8 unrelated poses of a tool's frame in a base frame.
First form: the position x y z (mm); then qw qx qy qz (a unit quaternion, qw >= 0).
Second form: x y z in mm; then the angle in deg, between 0 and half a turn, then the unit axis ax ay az. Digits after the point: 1 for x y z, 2 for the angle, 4 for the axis.
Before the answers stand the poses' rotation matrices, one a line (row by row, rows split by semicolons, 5 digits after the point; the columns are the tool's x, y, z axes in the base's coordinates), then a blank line. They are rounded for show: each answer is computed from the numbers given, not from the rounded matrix.
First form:
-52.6 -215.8 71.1 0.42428 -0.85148 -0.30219 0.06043
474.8 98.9 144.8 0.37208 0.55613 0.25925 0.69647
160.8 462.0 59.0 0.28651 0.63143 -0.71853 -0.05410
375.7 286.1 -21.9 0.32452 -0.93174 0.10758 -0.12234
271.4 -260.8 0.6 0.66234 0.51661 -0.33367 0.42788
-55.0 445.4 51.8 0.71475 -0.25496 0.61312 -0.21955
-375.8 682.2 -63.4 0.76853 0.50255 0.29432 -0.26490
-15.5 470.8 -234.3 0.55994 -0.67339 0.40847 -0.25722
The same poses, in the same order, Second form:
0.81006 0.46334 -0.35934; 0.56589 -0.45734 0.68601; 0.15352 -0.75905 -0.63267
-0.10456 -0.22993 0.96757; 0.80663 -0.58869 -0.05273; 0.58173 0.77497 0.24702
-0.03842 -0.87640 -0.48005; -0.93840 0.19674 -0.28408; 0.34341 0.43957 -0.82997
0.94692 -0.12107 0.29780; -0.27988 -0.76623 0.57842; 0.15816 -0.63106 -0.75944
0.41116 -0.91156 0.00009; 0.22205 0.10006 -0.96989; 0.88410 0.39880 0.24355
0.15176 0.00120 0.98842; -0.62649 0.77358 0.09525; -0.76451 -0.63369 0.11815
0.68640 0.70299 0.18614; -0.11135 0.35454 -0.92839; -0.71864 0.61652 0.32163
0.53398 -0.26206 0.80386; -0.83818 -0.03924 0.54398; -0.11102 -0.96425 -0.24061

-52.6 -215.8 71.1 129.79 -0.9403 -0.3337 0.0667
474.8 98.9 144.8 136.31 0.5991 0.2793 0.7503
160.8 462.0 59.0 146.70 0.6591 -0.7500 -0.0565
375.7 286.1 -21.9 142.13 -0.9851 0.1137 -0.1293
271.4 -260.8 0.6 97.04 0.6895 -0.4454 0.5711
-55.0 445.4 51.8 88.75 -0.3646 0.8767 -0.3139
-375.8 682.2 -63.4 79.56 0.7855 0.4600 -0.4140
-15.5 470.8 -234.3 111.90 -0.8128 0.4930 -0.3105

